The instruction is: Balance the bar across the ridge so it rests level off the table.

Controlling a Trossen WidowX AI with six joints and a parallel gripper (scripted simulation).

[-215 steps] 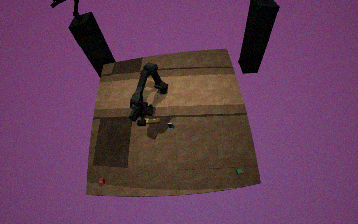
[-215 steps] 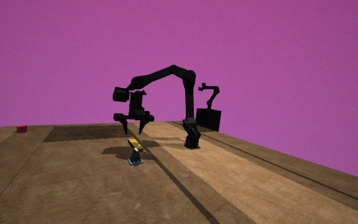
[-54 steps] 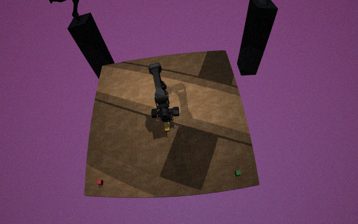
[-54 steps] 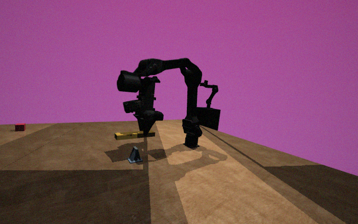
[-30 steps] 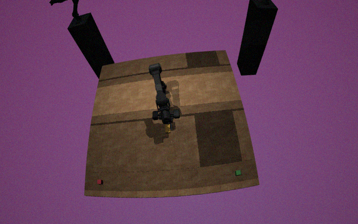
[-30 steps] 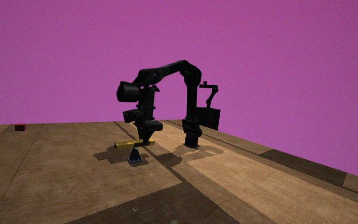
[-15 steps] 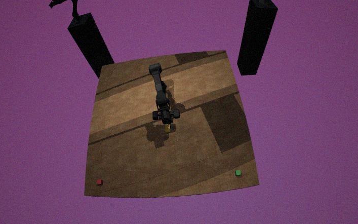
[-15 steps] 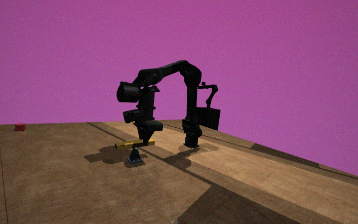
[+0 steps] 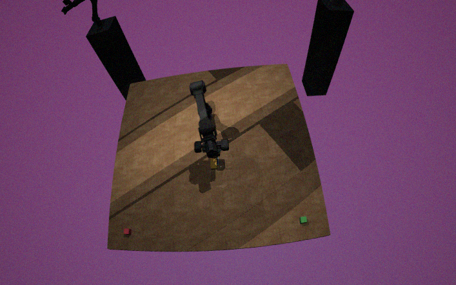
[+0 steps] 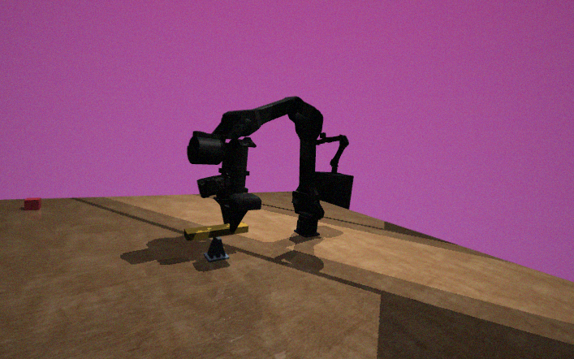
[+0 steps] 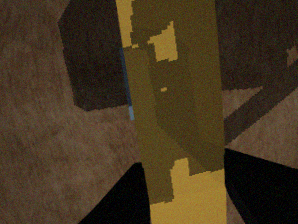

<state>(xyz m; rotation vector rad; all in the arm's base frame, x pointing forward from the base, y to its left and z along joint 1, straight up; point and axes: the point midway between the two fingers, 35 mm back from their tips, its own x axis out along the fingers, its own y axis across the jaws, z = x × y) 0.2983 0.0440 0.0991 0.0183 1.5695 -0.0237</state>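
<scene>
My gripper tip is 3 cm short of the yellow bar. From my gripper tip the other things lie so: green cube: 46 cm to the left, 44 cm ahead, 5 cm below; then dark blue ridge: 4 cm below, 3 cm ahead; then red cube: 54 cm to the right, 44 cm ahead, 5 cm below.
</scene>
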